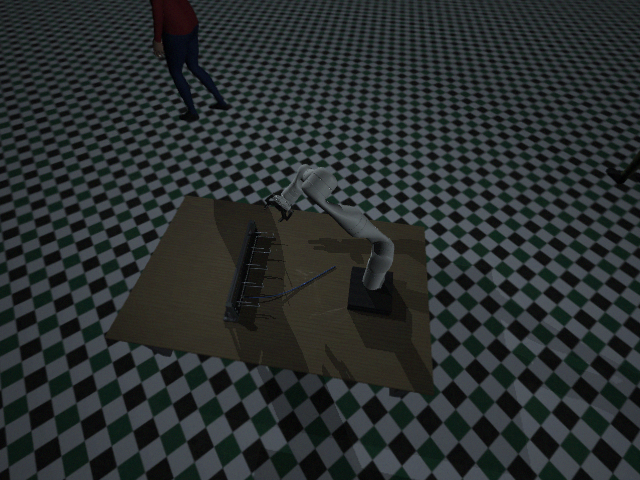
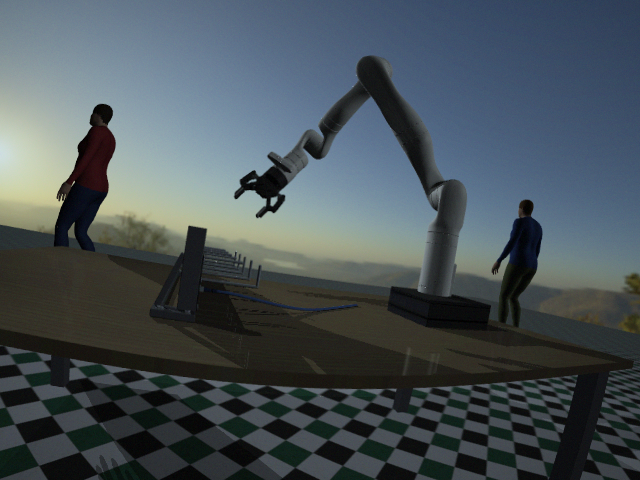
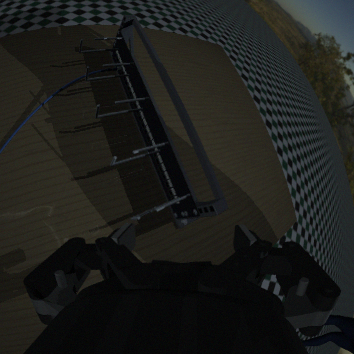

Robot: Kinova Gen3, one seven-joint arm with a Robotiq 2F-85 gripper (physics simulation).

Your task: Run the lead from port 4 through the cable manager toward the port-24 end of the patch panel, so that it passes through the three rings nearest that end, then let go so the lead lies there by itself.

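The patch panel (image 1: 239, 273) (image 2: 193, 263) (image 3: 172, 172) stands upright on the table, with several thin metal rings (image 2: 258, 276) (image 3: 97, 111) sticking out from its face. The blue lead (image 1: 305, 285) (image 2: 310, 309) (image 3: 42, 104) leaves the panel near the end away from my gripper. It curves across the table toward the robot base, its free end off the panel. The three rings nearest the port-24 end show no lead in them. My gripper (image 1: 273, 212) (image 2: 248, 206) (image 3: 183, 235) is open and empty, high above the table near the port-24 end. Port numbers are too small to read.
The black robot base (image 1: 359, 297) (image 2: 429, 310) stands on the table (image 1: 175, 258) (image 2: 67, 289), on the ring side of the panel. A person in red (image 1: 178, 18) (image 2: 95, 165) and a person in blue (image 2: 523, 237) stand away from the table.
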